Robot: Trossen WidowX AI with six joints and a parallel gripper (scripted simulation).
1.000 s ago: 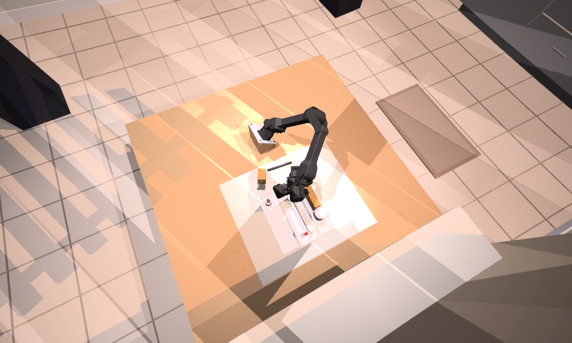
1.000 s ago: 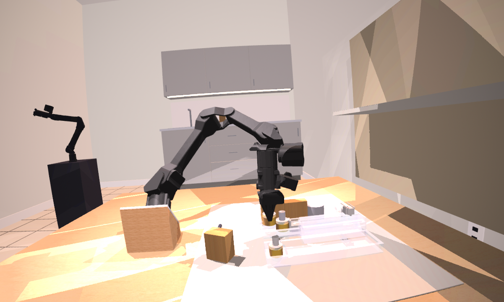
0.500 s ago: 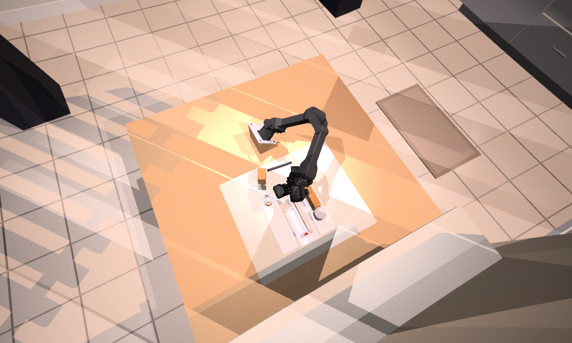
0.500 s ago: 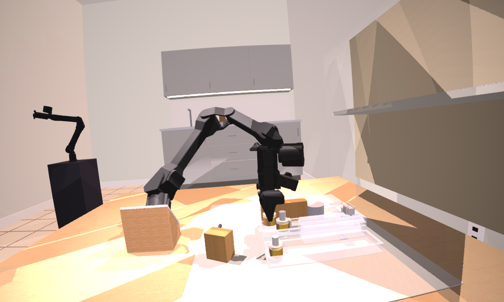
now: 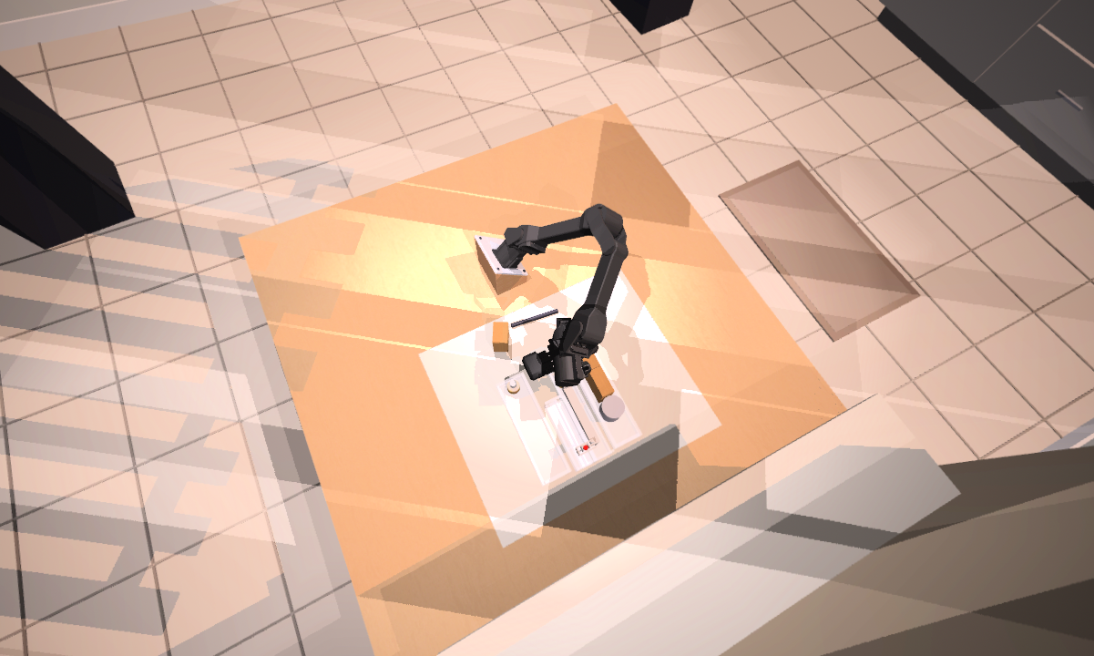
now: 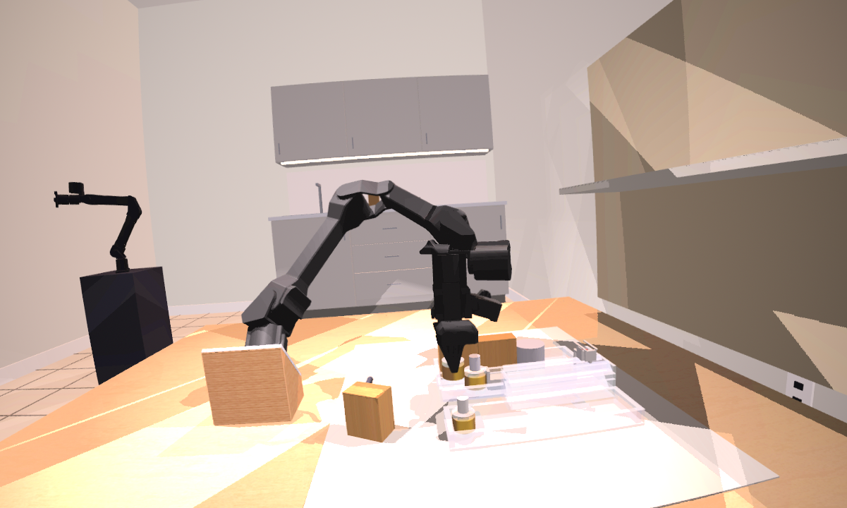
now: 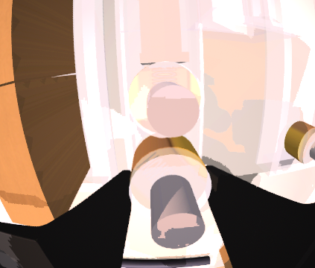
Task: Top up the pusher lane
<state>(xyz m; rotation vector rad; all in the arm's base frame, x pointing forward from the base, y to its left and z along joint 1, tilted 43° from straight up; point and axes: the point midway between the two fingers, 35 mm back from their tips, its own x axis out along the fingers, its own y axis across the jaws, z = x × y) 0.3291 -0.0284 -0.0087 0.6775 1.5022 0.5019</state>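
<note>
Right now the clear lane is 140 mm ahead of my gripper tip, 40 mm to the right of it and 30 mm below it. The rest, counted from my gripper tip: dark rod 160 mm behind, 30 mm to the left, 40 mm below; grey cylinder 170 mm ahead, 60 mm to the left, 20 mm below; small wooden block 150 mm behind, 90 mm to the right, 20 mm below.
</note>
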